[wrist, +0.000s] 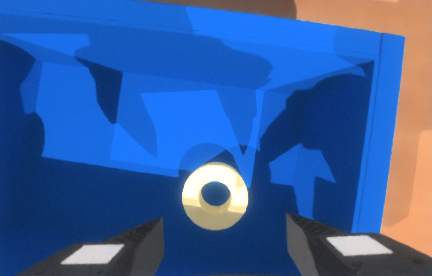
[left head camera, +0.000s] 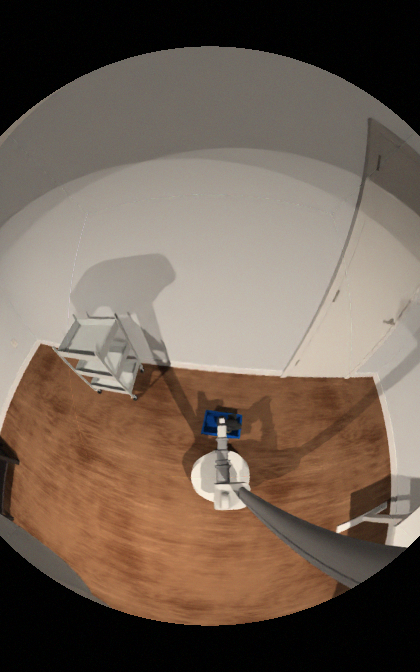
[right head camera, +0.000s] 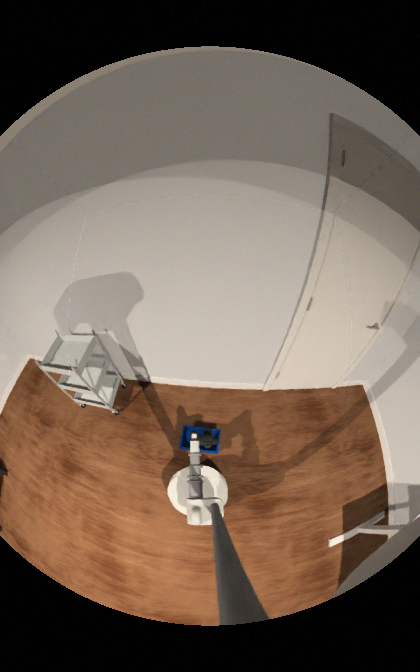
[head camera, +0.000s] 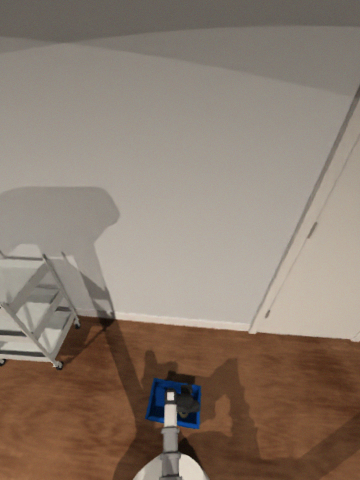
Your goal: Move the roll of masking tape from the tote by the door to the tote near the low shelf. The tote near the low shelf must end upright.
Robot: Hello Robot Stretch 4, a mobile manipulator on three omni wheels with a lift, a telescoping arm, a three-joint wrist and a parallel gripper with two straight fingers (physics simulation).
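Frame: origin at the robot's base, x back, y right, z up, level; metres.
Where they show: gripper, fingertip midpoint: point(wrist: 224, 233).
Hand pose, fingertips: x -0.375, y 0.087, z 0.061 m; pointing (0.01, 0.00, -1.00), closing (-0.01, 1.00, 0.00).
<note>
Each offset is from my fingertips to the top centre of the thing. "*": to the spot under its first point.
The pale yellow roll of masking tape {dx -0.011, dy -0.008, dz -0.057 m} point(wrist: 190, 200) lies flat, its hole facing up, on the floor of the blue tote point(wrist: 393, 100) point(head camera: 151, 400) point(left head camera: 205, 423) point(right head camera: 183, 438), right of its middle in the wrist view. The tote stands upright on the wooden floor. My gripper point(wrist: 224, 233) is open and empty, pointing down over the tote. Its two fingertips stand wide apart at the bottom of the wrist view, with the roll ahead of the gap between them. In the head camera view the dark gripper and the arm hide part of the tote. The tote near the low shelf does not show.
A grey three-tier cart {* dx -0.293, dy -0.853, dz +0.363 m} point(head camera: 35, 332) point(left head camera: 107, 384) point(right head camera: 91, 401) stands left by the wall. The pale door point(head camera: 320, 280) point(left head camera: 345, 320) point(right head camera: 325, 330) is at the right. A white-legged piece of furniture point(left head camera: 362, 518) point(right head camera: 357, 529) is at the lower right, and a dark one point(left head camera: 6, 480) at the left edge.
</note>
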